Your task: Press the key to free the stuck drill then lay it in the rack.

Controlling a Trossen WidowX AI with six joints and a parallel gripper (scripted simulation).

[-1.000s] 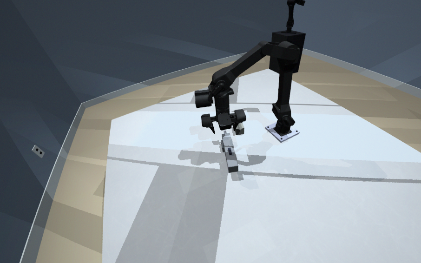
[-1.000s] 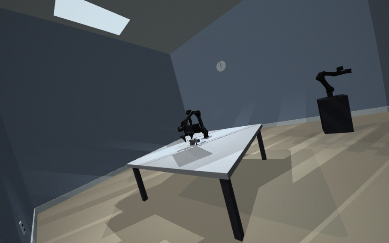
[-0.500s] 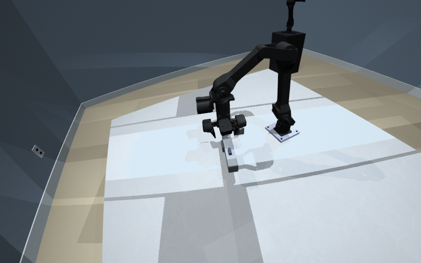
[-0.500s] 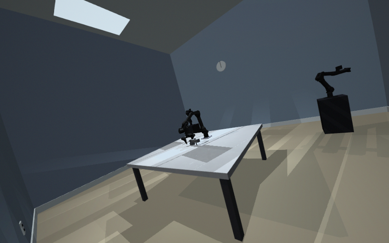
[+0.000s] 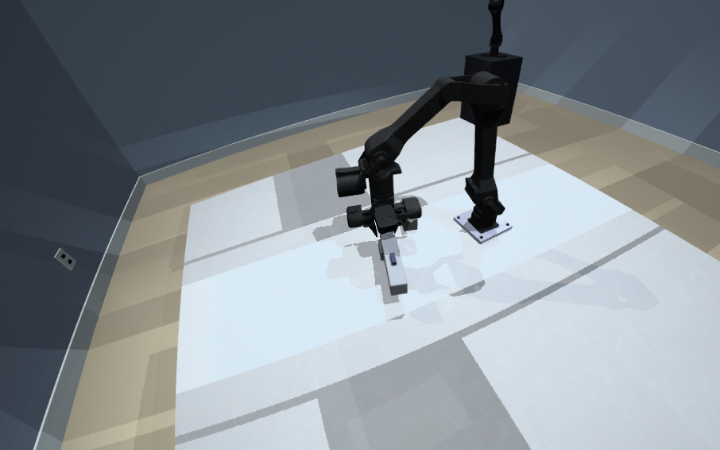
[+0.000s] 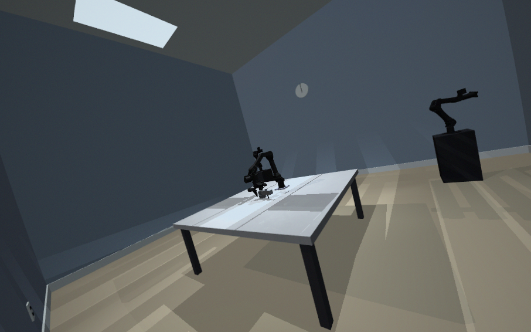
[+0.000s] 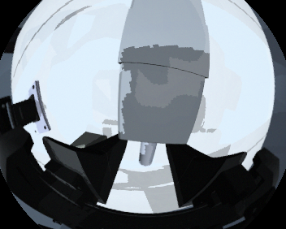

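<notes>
Right now the drill is 5 cm to the left of my gripper tip, 4 cm above it and 1 cm ahead of it. The rest, counted from my gripper tip: grey rack 9 cm behind, 3 cm to the right; then dark piece 14 cm to the left, 4 cm above, 3 cm ahead.
</notes>
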